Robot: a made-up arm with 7 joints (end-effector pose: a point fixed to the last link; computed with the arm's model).
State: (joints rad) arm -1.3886 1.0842 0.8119 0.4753 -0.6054 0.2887 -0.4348
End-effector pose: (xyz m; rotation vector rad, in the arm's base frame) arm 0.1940 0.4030 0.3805 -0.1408 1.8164 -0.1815
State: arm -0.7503 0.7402 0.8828 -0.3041 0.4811 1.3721 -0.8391
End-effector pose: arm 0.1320 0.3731 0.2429 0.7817 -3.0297 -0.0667
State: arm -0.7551 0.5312 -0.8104 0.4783 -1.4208 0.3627 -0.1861
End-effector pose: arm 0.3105 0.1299 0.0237 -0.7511 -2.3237 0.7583
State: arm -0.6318 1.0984 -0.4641 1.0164 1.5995 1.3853 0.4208
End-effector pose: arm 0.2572 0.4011 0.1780 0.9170 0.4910 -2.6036
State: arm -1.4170 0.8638 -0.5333 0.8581 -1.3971 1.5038 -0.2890
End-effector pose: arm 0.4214 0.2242 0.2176 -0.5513 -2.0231 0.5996
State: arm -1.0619 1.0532 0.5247 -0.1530 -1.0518 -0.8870 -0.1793
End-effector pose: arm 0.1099 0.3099 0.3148 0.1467 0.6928 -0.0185
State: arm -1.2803 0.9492 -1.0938 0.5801 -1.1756 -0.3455 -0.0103
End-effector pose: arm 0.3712 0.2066 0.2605 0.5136 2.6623 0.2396
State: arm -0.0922 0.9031 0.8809 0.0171 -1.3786 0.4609 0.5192
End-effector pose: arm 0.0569 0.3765 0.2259 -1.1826 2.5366 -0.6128
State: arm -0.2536 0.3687 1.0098 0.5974 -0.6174 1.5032 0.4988
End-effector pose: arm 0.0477 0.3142 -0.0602 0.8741 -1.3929 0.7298
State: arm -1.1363 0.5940 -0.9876 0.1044 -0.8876 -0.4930 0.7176
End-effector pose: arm 0.3009 0.0941 0.2128 0.3222 2.4187 -0.3732
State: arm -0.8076 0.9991 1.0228 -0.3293 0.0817 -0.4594 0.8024
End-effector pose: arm 0.0564 0.2650 0.2701 -0.9936 0.4524 0.4052
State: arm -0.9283 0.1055 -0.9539 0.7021 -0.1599 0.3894 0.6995
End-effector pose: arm 0.3177 -0.0271 0.0470 0.3417 2.7977 1.2306
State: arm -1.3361 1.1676 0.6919 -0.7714 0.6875 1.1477 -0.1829
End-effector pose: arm 0.0335 0.2515 0.3685 -1.4439 1.3074 0.5729
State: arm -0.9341 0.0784 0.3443 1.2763 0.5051 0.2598 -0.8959
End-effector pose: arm 0.3549 0.1258 -0.0497 -1.0539 -2.1635 0.1669
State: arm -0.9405 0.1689 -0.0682 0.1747 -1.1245 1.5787 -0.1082
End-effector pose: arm 0.3326 0.0336 0.0961 -1.2274 -1.8497 0.5857
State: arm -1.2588 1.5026 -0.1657 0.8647 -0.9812 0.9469 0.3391
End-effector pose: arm 0.2243 0.4316 0.3845 1.3634 -2.6273 -0.0638
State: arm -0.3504 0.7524 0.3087 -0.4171 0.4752 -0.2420 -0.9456
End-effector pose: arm 0.1196 0.2034 0.2301 1.0805 1.8735 1.8207
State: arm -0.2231 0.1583 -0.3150 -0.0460 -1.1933 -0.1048 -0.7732
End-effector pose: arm 0.1712 0.1231 0.0355 1.0388 1.9908 -1.4952
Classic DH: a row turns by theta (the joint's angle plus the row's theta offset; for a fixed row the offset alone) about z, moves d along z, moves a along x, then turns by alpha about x. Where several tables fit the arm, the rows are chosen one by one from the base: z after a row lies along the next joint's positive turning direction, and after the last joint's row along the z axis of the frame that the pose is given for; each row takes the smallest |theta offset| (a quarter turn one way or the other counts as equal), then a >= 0, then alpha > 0; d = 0 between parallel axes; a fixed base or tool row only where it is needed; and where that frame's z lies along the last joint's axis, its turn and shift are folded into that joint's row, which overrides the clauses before.
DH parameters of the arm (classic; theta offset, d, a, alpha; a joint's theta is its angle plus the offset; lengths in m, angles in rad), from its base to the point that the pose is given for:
base (fixed): -0.071 0.2844 0.0093 -1.3004
joint 1: -1.3111 0.0676 -0.0405 -1.5708
joint 2: 1.2915 -0.0252 -0.0062 1.5708
joint 3: -1.5708 -0.2594 0.0125 1.5708
joint 4: 1.5708 0.0383 0.0251 -1.5708
joint 5: 0 0.1224 -0.0245 1.5708
joint 6: 1.5708 -0.0029 0.0527 1.5708
joint 7: 1.5708 0.0478 0.0258 2.8915
tool (fixed): -1.571 -0.0027 0 0

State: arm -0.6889 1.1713 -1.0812 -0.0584 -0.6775 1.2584 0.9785
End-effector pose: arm 0.2208 0.2323 0.0959 0.1991 -1.6428 -1.9058
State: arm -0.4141 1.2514 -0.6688 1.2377 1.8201 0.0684 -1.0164
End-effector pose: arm 0.1394 0.4686 0.1021 -0.5657 0.4224 -1.0871
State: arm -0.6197 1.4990 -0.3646 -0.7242 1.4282 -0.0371 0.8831
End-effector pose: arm 0.1010 0.1889 0.2677 0.1808 0.0018 1.3153
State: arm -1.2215 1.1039 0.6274 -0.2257 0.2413 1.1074 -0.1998
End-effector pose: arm 0.1397 0.3299 0.3999 -1.0975 2.2019 0.5552
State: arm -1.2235 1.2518 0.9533 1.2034 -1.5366 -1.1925 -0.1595
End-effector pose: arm 0.1360 0.4190 0.2325 -1.2217 0.2970 -0.5676
